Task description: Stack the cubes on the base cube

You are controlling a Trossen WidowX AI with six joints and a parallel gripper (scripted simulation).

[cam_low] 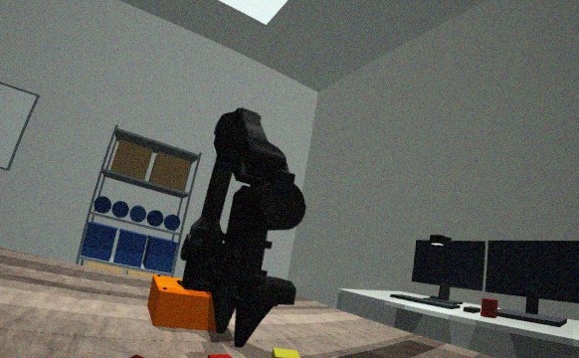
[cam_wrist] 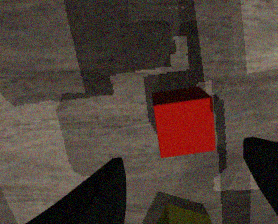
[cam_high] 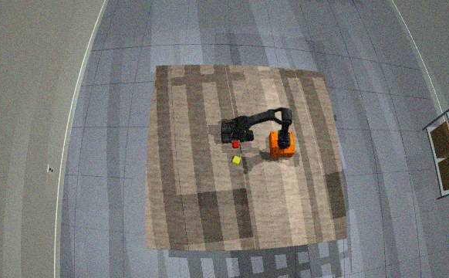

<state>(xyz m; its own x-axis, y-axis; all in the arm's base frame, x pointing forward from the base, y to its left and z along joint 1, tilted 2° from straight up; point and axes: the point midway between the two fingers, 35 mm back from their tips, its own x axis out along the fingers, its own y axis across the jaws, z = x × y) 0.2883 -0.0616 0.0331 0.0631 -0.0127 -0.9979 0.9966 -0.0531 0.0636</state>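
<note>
The yellow cube lies 10 cm to the left of my gripper tip, 5 cm below it and 1 cm ahead of it.
</note>
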